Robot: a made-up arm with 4 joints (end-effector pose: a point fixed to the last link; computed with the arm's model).
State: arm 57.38 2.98 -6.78 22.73
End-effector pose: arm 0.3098 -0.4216 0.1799 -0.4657 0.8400 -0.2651 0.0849
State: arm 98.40 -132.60 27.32 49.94
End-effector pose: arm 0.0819 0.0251 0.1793 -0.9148 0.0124 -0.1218 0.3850
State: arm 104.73 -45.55 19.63 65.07
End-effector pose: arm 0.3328 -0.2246 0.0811 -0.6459 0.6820 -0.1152 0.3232
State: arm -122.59 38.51 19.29 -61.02
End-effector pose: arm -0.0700 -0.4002 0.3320 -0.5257 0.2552 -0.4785 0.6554
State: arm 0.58 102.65 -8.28 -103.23
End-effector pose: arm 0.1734 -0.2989 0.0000 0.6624 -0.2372 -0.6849 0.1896
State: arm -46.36 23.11 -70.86 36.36
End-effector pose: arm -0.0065 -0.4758 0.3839 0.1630 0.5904 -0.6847 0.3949
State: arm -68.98 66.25 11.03 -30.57
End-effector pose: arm 0.2009 -0.3887 0.3577 -0.6017 0.4643 0.0124 0.6498
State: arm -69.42 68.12 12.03 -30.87
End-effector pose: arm 0.2048 -0.3834 0.3571 -0.6117 0.4499 0.0265 0.6502
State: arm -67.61 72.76 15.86 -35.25
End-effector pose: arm 0.2207 -0.3658 0.3466 -0.6581 0.4197 0.0771 0.6204
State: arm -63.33 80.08 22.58 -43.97
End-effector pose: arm 0.2424 -0.3367 0.3232 -0.7283 0.3604 0.1604 0.5603
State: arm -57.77 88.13 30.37 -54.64
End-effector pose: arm 0.2572 -0.3064 0.2928 -0.7874 0.2743 0.2464 0.4941
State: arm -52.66 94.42 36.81 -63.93
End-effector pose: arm 0.2624 -0.2852 0.2661 -0.8182 0.1925 0.3058 0.4472
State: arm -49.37 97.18 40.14 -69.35
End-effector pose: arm 0.2632 -0.2767 0.2506 -0.8295 0.1503 0.3313 0.4238
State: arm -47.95 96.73 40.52 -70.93
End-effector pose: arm 0.2634 -0.2776 0.2457 -0.8334 0.1506 0.3336 0.4141
